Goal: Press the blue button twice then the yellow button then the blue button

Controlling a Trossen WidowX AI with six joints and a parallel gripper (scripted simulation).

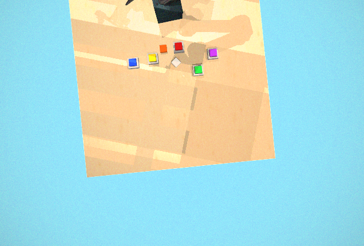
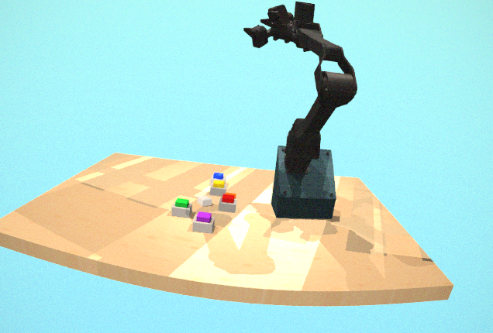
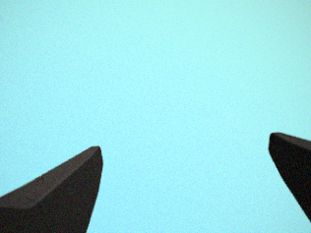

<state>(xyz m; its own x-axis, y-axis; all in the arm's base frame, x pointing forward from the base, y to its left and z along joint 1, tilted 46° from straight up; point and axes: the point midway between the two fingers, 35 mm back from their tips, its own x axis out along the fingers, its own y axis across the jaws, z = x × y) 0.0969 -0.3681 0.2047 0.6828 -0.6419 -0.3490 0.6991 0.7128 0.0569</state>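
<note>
The blue button lies 60 mm ahead of my gripper tip, 70 mm to the right of it and 510 mm below it. The rest, counted from my gripper tip: yellow button (60 mm ahead, 20 mm to the left, 510 mm below); then orange block (30 mm ahead, 80 mm to the left, 540 mm below); then red button (40 mm ahead, 150 mm to the left, 510 mm below).
</note>
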